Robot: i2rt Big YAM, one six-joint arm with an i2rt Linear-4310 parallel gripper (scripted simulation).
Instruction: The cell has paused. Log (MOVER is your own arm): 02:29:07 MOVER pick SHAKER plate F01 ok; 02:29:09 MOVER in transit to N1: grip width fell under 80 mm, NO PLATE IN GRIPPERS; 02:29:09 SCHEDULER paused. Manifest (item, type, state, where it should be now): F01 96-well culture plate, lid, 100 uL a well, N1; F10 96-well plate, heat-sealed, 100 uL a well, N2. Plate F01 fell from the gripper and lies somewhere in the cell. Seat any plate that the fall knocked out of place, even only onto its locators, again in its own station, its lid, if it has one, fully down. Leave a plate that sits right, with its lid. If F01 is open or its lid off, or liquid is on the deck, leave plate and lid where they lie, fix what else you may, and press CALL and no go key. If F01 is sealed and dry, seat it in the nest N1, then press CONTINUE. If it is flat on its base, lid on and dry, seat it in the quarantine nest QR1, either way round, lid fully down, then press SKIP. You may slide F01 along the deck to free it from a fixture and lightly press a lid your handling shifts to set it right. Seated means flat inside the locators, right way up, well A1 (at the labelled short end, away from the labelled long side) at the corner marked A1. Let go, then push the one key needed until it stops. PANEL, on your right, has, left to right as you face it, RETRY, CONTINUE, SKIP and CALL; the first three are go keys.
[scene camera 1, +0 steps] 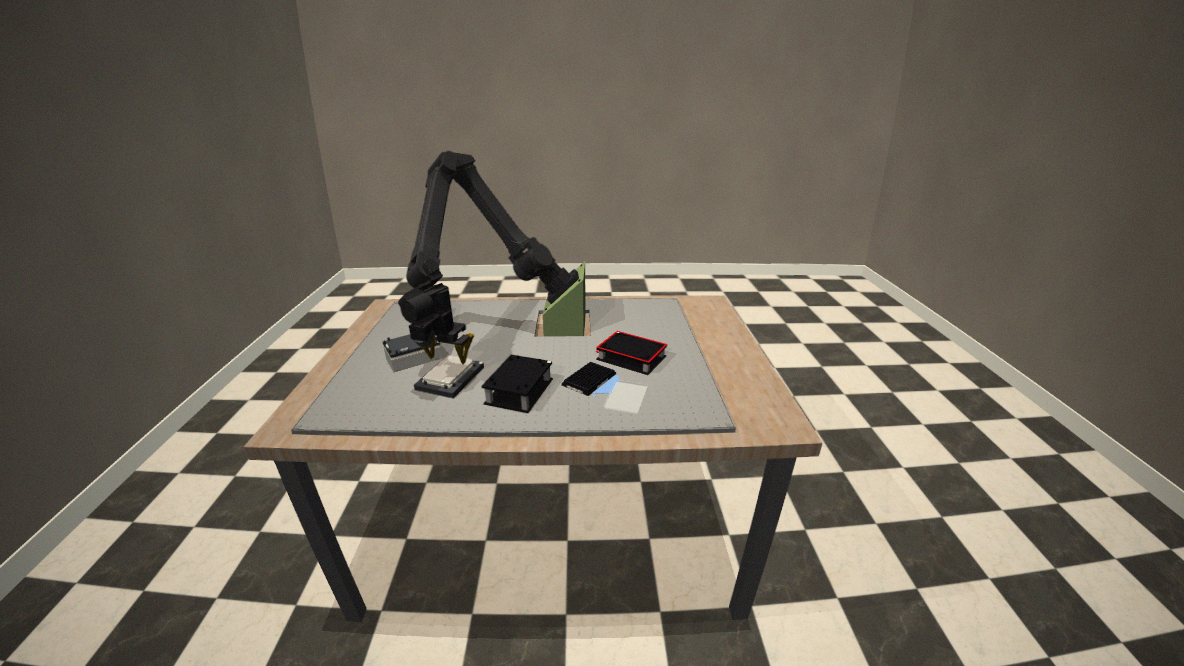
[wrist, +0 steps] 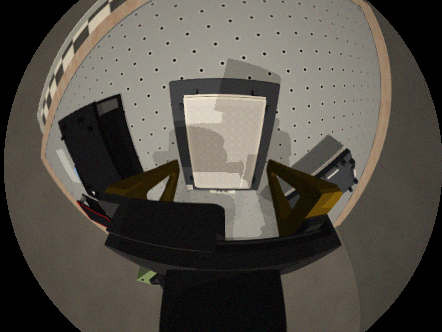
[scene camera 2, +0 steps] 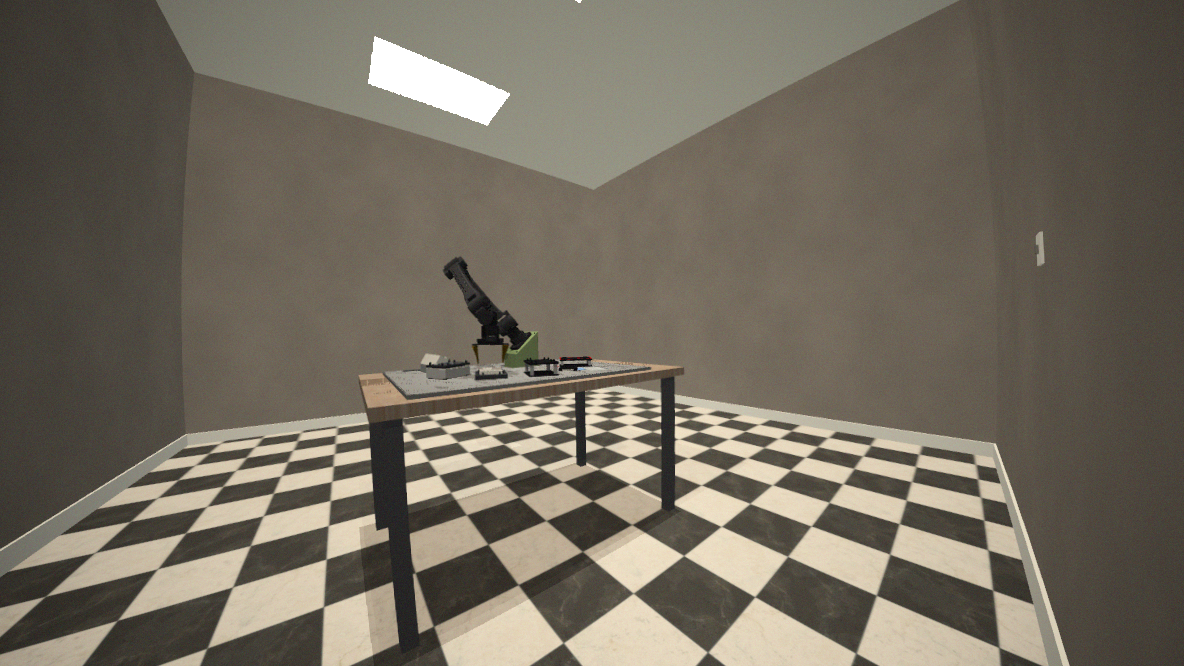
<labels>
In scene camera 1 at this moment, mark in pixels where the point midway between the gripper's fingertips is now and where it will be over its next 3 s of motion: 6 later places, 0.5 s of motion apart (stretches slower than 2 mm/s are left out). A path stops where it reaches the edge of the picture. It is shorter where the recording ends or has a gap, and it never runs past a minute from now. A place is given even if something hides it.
The gripper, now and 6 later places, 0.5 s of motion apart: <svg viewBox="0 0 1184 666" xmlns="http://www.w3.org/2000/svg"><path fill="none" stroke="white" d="M447 360L447 357L450 344L457 319L464 296L462 288L446 282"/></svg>
</labels>
